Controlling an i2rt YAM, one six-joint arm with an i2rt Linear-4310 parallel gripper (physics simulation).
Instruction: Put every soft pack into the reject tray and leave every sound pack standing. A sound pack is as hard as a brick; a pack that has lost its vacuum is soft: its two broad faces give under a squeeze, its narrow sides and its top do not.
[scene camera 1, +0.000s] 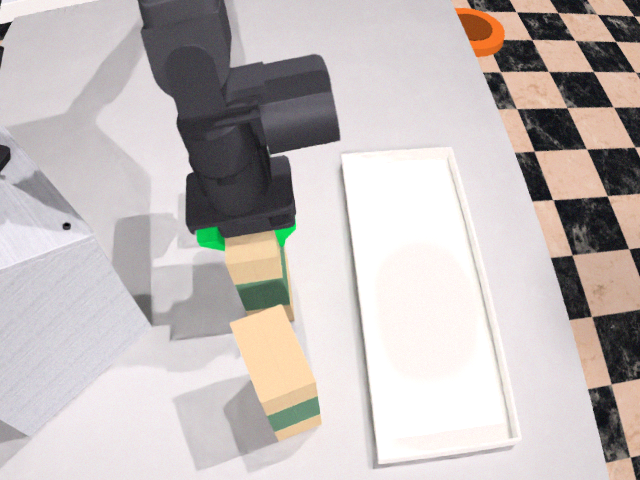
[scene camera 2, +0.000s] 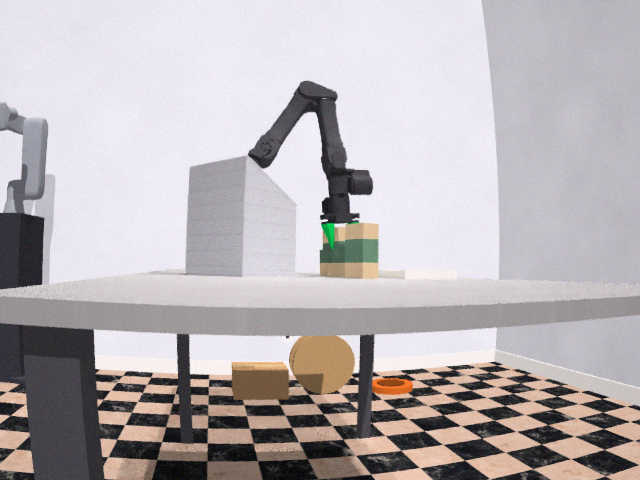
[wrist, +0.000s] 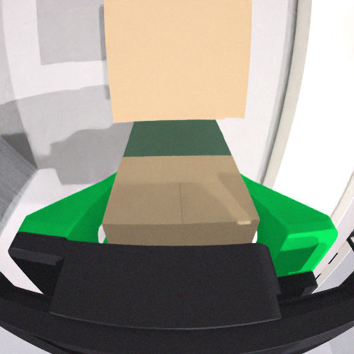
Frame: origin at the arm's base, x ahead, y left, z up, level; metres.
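Seen in the pictures: gripper, fingertip midpoint: (scene camera 2: 341, 248); arm's base at its link origin: (scene camera 2: 242, 185).
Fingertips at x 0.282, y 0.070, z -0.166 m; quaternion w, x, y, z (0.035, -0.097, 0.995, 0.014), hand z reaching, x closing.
Observation:
Pixels of each thing's top centre, then the offset from my fingertips to it.
- white reject tray at its top centre: (scene camera 1: 424, 280) (scene camera 2: 402, 270) dx +0.183, dy -0.003, dz -0.058 m
- farther pack at its top centre: (scene camera 1: 261, 223) dx +0.013, dy -0.014, dz +0.061 m
- nearer pack at its top centre: (scene camera 1: 271, 351) (scene camera 2: 362, 224) dx +0.037, dy -0.146, dz +0.060 m
Two tan packs with green bands stand upright in a row left of the white reject tray (scene camera 1: 448, 451) (scene camera 2: 429, 274) (wrist: 295, 75). My gripper (scene camera 1: 248, 237) (scene camera 2: 341, 229) (wrist: 176, 174) points down, shut on the farther pack (scene camera 1: 253, 263) (wrist: 177, 190), with a green finger against each broad face. No dent shows in the parts of it that I see. The nearer pack (scene camera 1: 276, 356) (scene camera 2: 361, 250) (wrist: 177, 60) stands apart from the fingers. The gripper body hides the back of the held pack and the table behind it in scene camera 1. No pack shows in the tray.
A large grey block (scene camera 1: 67, 330) (scene camera 2: 240, 222) with a sloped top stands left of the packs. The table's right edge runs beyond the tray. An orange ring (scene camera 1: 497, 42) (scene camera 2: 405, 386) lies on the checkered floor.

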